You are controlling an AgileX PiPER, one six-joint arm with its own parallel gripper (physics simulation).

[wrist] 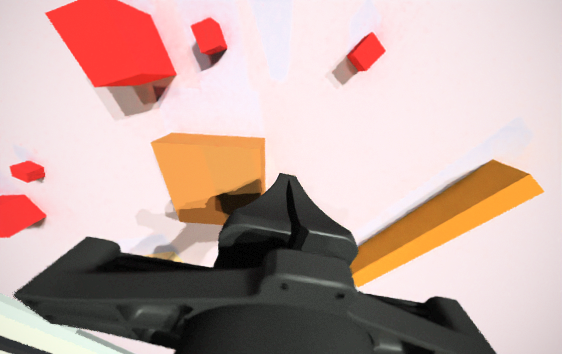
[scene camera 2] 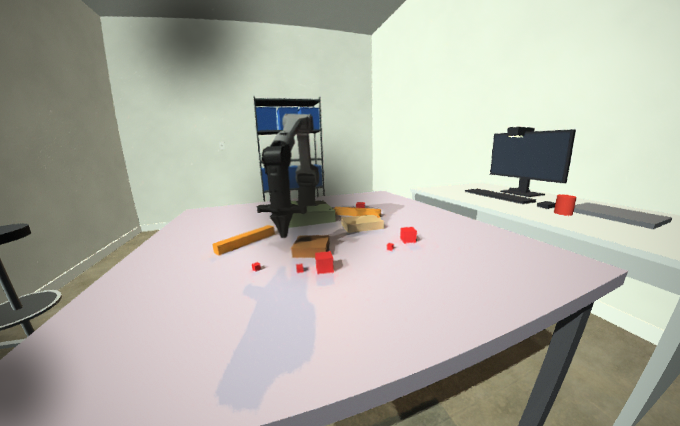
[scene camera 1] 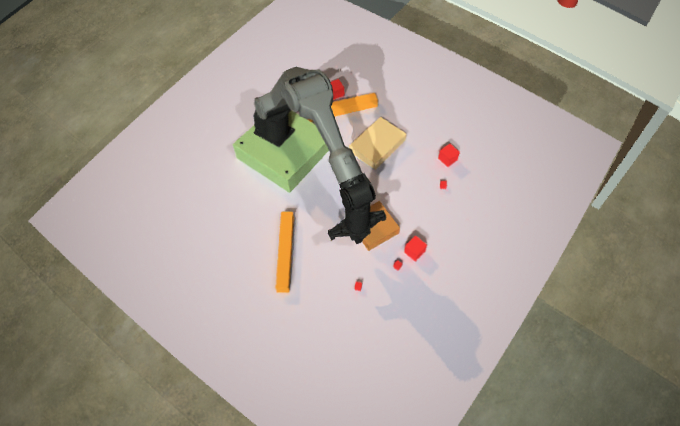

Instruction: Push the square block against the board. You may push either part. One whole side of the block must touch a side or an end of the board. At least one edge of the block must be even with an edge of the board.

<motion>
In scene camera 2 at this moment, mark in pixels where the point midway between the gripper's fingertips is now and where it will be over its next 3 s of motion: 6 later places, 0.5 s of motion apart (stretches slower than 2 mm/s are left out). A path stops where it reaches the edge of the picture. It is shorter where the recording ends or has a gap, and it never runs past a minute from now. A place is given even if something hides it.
The gripper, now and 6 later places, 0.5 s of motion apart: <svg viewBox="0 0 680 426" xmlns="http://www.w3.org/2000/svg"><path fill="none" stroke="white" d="M284 236L281 239L286 245L291 244L296 243L304 243L310 242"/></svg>
</motion>
